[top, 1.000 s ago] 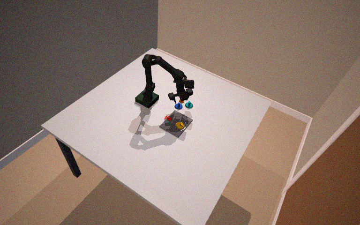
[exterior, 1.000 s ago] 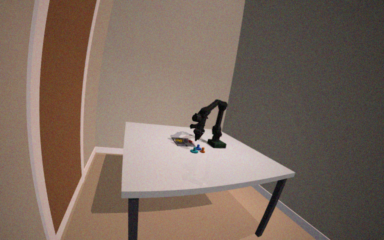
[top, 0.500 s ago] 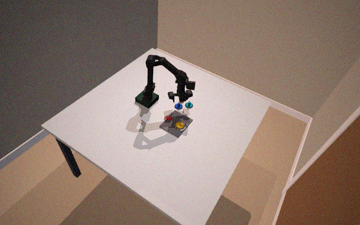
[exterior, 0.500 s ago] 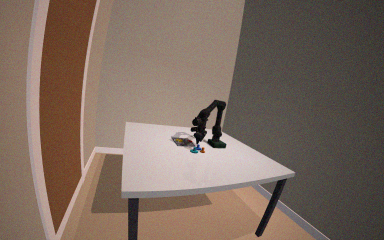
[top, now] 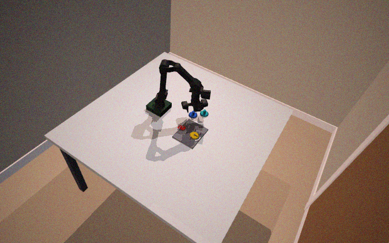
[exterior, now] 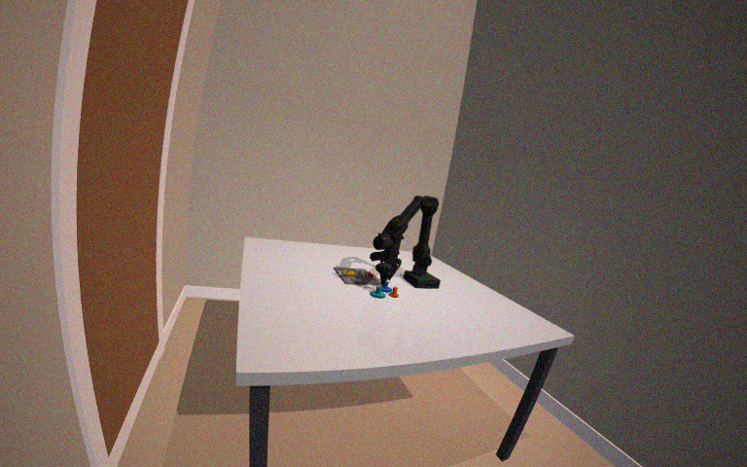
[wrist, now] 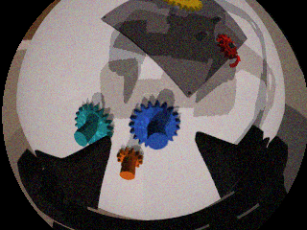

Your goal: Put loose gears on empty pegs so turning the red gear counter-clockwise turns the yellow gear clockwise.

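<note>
Now: the blue gear 2 cm below my gripper tip. Also, from my gripper tip: orange gear: 6 cm to the left, 2 cm below, 2 cm behind; then red gear: 16 cm to the right, 2 cm below, 2 cm ahead; then teal gear: 6 cm to the left, 6 cm ahead, 2 cm below.
</note>
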